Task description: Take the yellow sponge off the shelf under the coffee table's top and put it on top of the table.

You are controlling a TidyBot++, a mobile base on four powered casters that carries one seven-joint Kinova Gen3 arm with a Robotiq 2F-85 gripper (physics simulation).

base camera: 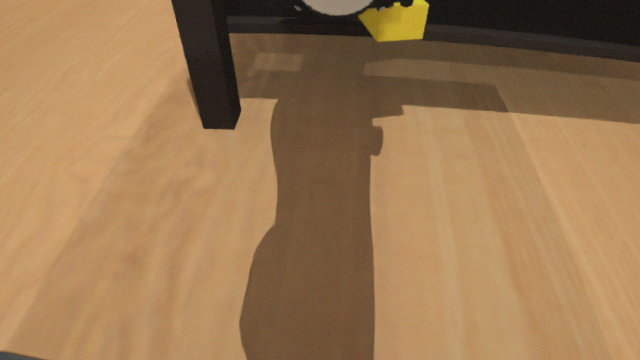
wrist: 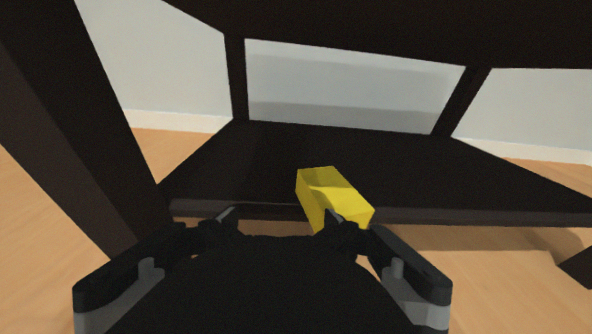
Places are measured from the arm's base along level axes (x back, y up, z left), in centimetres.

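Pixels of known places: gripper, fingertip midpoint: (wrist: 282,217).
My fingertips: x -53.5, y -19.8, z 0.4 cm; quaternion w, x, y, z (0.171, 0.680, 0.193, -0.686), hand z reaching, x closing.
Note:
Behind a point stands the place of what it marks.
The yellow sponge (base camera: 402,24) {z -7.3, x -54.6, y -22.6 cm} (wrist: 340,197) {z -6.6, x -57.3, y -20.2 cm} lies at the front edge of the black lower shelf (base camera: 525,40) {z -25.4, x -58.7, y -24.9 cm} (wrist: 210,170) {z 14.5, x -67.9, y -24.7 cm}, with its near end sticking out past that edge. My gripper (wrist: 282,217) {z 0.4, x -53.5, y -19.8 cm} is open, with nothing between its fingers. In the wrist view its right fingertip overlaps the sponge's near left part, and its left fingertip is well to the left of the sponge. Whether the right finger touches the sponge I cannot tell. The underside of the dark table top (wrist: 375,25) {z -12.6, x -76.1, y 0.3 cm} spans the upper wrist view; the top's upper face does not show.
A dark front table leg (base camera: 210,65) {z 17.4, x -53.0, y -28.6 cm} (wrist: 65,120) {z 15.8, x -53.7, y -11.4 cm} stands to the left of the gripper. Two back legs (wrist: 237,80) {z 18.5, x -103.0, y -11.8 cm} (wrist: 460,100) {z -63.6, x -104.3, y -10.8 cm} rise behind the shelf, with a pale wall beyond. Wooden floor (base camera: 475,225) {z -17.8, x -37.7, y -39.7 cm} lies in front of the table, crossed by the arm's shadow.

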